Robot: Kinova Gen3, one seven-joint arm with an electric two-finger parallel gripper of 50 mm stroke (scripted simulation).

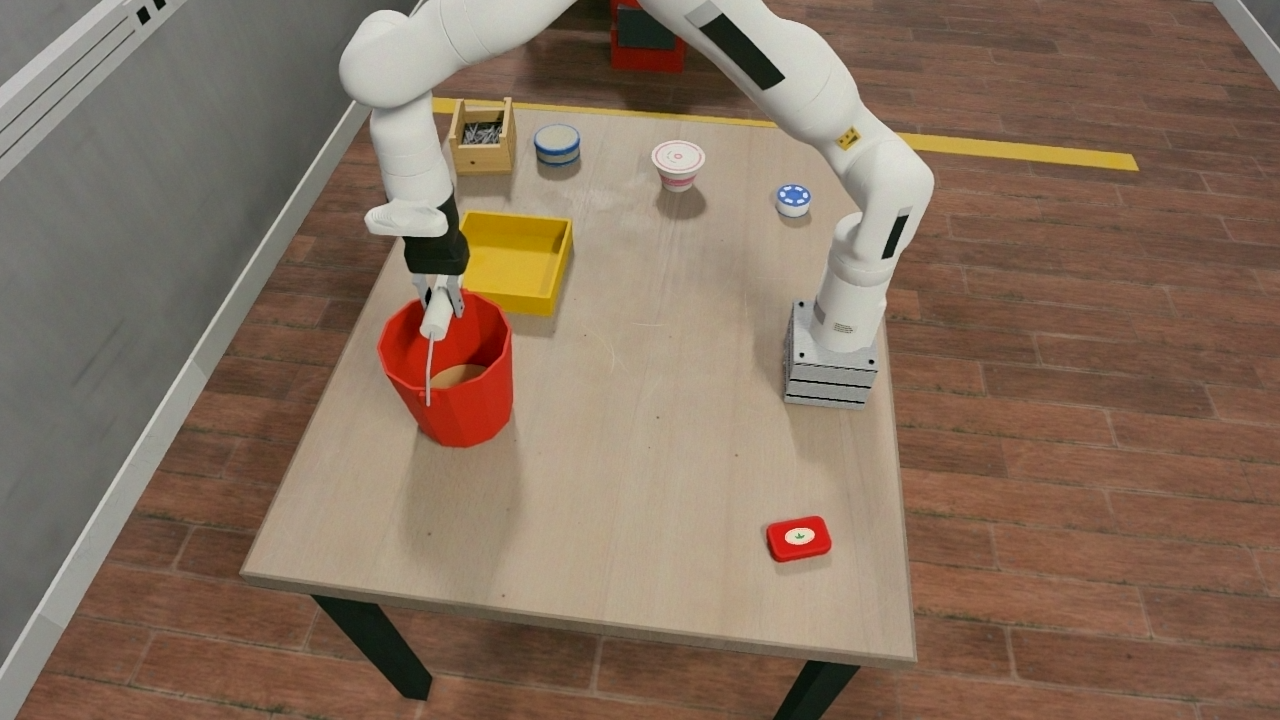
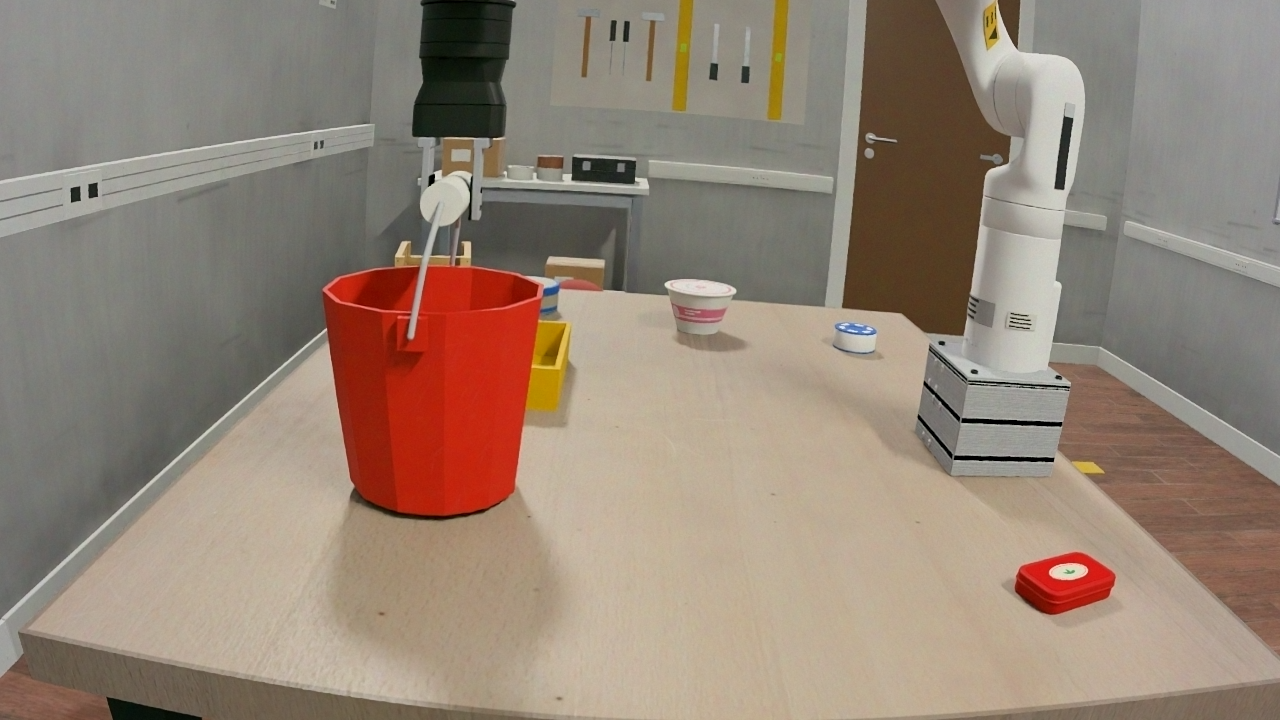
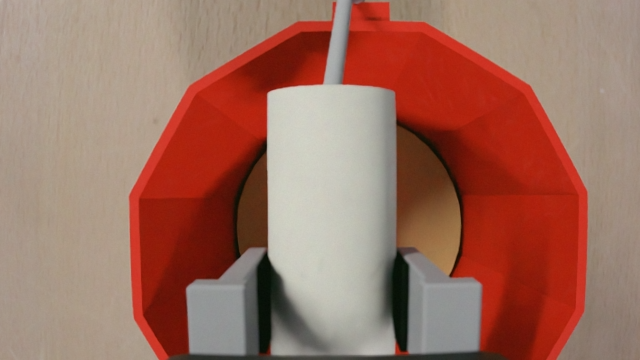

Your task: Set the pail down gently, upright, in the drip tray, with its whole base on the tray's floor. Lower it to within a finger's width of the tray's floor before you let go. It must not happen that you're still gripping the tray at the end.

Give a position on a yellow drip tray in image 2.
545,384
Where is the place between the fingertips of my gripper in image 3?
332,285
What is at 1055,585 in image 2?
A red tin.
